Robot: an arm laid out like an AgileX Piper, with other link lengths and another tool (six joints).
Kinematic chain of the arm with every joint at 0, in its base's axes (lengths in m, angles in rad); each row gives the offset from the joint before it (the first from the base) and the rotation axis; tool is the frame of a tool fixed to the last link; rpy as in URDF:
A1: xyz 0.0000 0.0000 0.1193 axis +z
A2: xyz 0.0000 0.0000 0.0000 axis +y
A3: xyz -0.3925 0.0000 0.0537 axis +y
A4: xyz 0.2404 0.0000 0.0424 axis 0.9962 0 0.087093
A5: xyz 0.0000 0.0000 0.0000 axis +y
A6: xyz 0.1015 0.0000 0.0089 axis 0.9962 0 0.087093
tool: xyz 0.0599 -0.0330 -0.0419 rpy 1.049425 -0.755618 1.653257
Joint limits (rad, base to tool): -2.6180..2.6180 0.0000..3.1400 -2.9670..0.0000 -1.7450..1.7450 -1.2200..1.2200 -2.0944..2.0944
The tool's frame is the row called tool.
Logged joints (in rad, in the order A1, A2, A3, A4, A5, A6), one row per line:
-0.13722, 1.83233, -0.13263, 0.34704, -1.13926, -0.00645
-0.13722, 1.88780, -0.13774, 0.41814, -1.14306, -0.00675
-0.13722, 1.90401, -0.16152, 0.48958, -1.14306, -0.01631
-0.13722, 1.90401, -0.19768, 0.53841, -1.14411, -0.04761
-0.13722, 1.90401, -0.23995, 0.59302, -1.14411, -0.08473
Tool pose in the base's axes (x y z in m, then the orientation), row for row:
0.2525, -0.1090, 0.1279, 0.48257, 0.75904, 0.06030, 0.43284
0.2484, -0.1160, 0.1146, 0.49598, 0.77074, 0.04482, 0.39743
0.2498, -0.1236, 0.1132, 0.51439, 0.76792, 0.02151, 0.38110
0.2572, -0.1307, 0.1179, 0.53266, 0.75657, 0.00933, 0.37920
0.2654, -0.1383, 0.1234, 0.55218, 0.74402, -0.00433, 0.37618
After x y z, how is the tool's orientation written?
As a quaternion, w x y z.
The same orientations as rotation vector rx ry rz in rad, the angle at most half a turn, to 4 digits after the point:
1.8497, 0.1469, 1.0548
1.8672, 0.1086, 0.9628
1.8456, 0.0517, 0.9159
1.8041, 0.0222, 0.9042
1.7595, -0.0102, 0.8896

